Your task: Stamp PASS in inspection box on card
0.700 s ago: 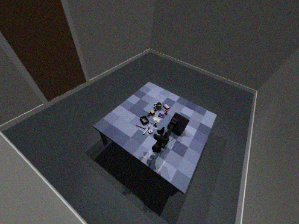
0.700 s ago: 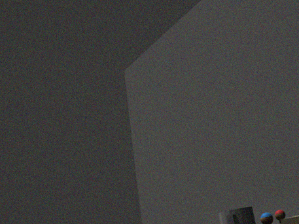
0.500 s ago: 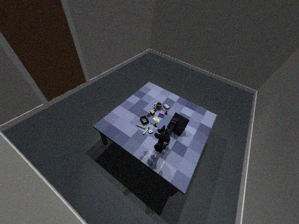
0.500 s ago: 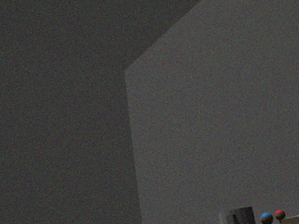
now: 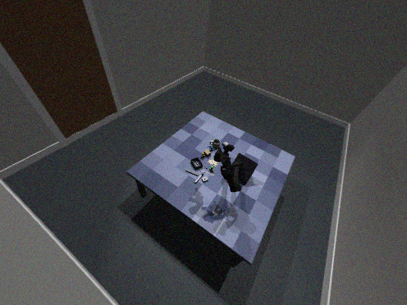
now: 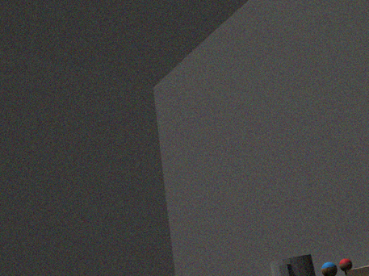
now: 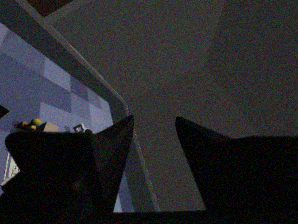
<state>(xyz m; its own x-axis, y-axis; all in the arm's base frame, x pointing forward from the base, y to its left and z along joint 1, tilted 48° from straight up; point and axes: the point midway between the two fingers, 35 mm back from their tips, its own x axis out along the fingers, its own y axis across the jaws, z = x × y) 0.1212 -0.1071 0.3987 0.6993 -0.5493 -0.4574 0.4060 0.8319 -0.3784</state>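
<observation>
Now: gripper tip 50 mm short of the green-knobbed stamp, 60 mm to the left of it and 440 mm above it. The rest, counted from my gripper tip: white cylinder: 100 mm ahead, 70 mm to the left, 450 mm below; grey box: 50 mm ahead, 70 mm to the left, 440 mm below; card: 90 mm ahead, 160 mm to the right, 460 mm below.
</observation>
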